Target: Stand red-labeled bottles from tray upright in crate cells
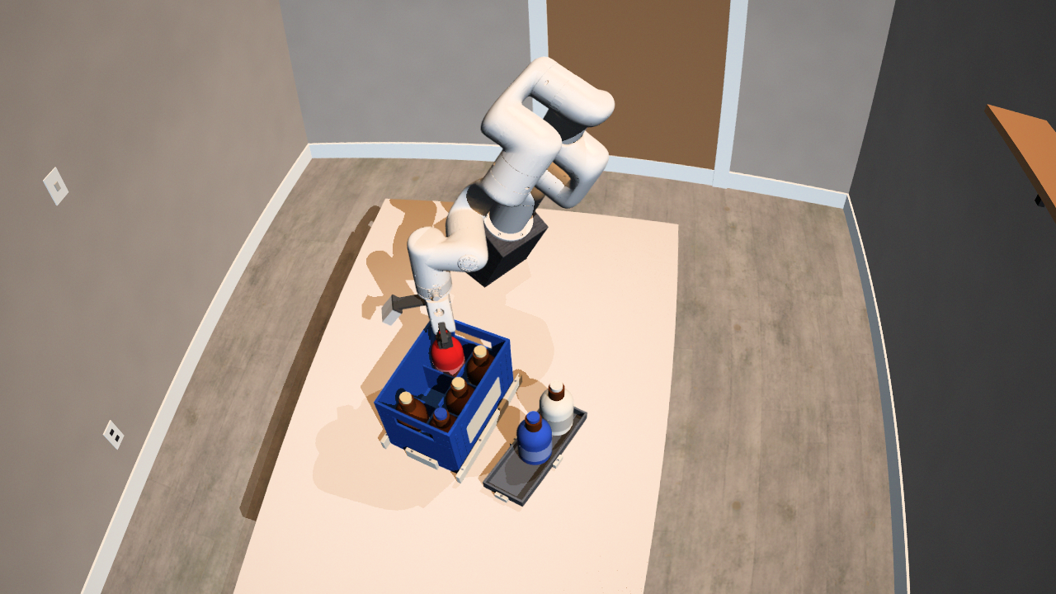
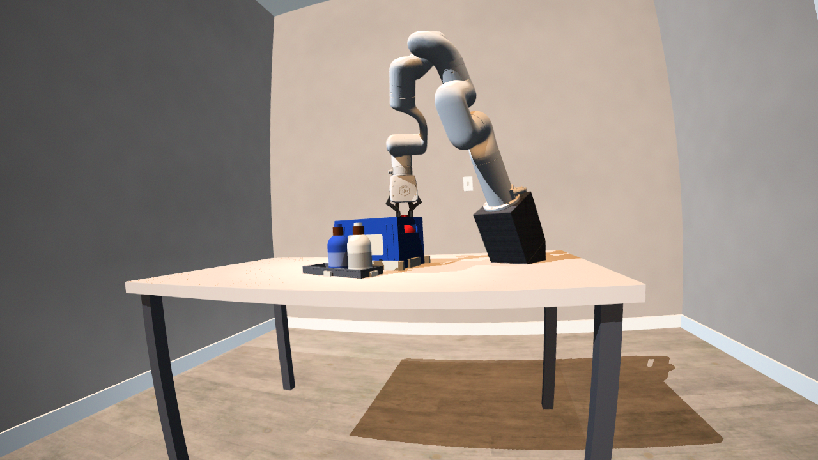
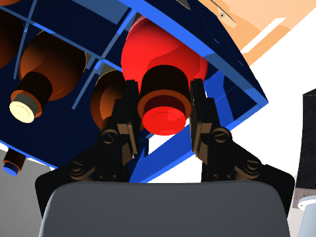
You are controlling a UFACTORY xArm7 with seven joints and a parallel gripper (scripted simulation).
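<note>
My hand is 70 mm above the red-labeled bottle. From my hand the other things lie so: white-labeled bottle (270 mm to the left, 90 mm below, 20 mm ahead); blue-labeled bottle (250 mm to the left, 110 mm ahead, 90 mm below); blue crate (90 mm below, 90 mm ahead, 40 mm to the left).
</note>
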